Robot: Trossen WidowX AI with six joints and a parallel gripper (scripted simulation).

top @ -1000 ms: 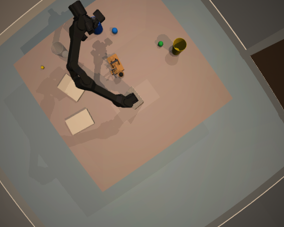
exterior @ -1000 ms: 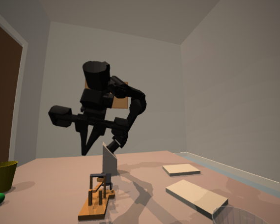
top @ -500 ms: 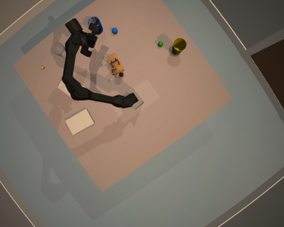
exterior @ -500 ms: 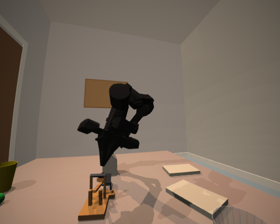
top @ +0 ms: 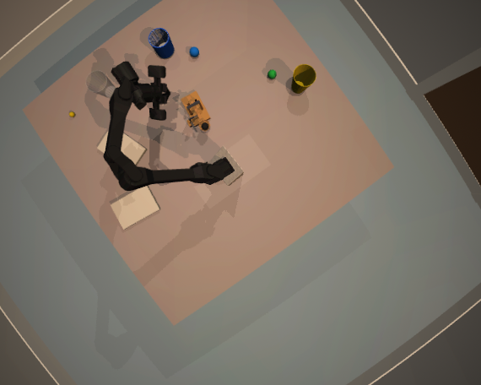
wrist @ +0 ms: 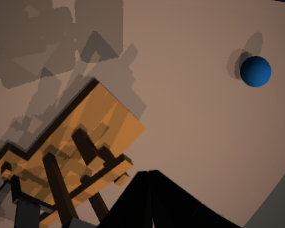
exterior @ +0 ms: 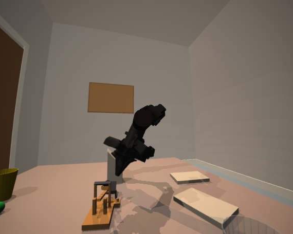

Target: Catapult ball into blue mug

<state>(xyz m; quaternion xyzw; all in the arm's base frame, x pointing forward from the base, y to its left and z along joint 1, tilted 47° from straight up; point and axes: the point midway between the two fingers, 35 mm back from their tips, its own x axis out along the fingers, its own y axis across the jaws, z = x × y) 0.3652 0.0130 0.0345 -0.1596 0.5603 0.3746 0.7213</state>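
The black ball is 17 cm behind my gripper tip, 4 cm to the right of it and 9 cm below it. Also, from my gripper tip: orange wooden catapult (10 cm behind, 3 cm to the right, 10 cm below); blue ball (16 cm ahead, 20 cm to the right, 13 cm below); blue mug (26 cm ahead, 9 cm to the right, 12 cm below).
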